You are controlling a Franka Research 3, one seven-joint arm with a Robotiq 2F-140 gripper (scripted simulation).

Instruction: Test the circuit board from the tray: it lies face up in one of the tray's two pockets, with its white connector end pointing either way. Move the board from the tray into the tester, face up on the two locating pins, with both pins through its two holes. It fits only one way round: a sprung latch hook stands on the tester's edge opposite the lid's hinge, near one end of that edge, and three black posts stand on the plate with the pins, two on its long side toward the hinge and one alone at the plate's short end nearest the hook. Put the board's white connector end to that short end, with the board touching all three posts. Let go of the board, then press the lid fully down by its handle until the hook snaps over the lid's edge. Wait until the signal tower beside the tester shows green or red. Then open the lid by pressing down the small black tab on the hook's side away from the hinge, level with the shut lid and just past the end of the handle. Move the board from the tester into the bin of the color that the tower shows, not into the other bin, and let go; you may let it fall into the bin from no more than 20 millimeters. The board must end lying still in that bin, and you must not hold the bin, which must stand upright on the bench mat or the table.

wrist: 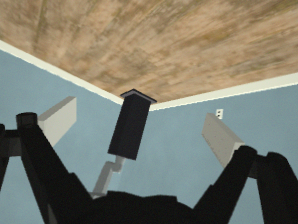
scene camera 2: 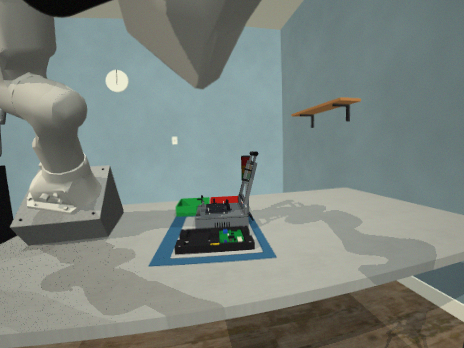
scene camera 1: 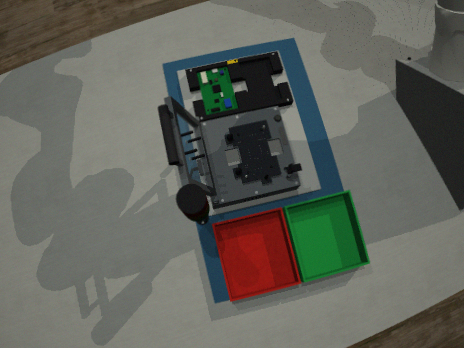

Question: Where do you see a green bin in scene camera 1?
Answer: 328, 235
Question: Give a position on a tester lid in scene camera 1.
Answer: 194, 168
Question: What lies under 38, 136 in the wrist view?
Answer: The gripper.
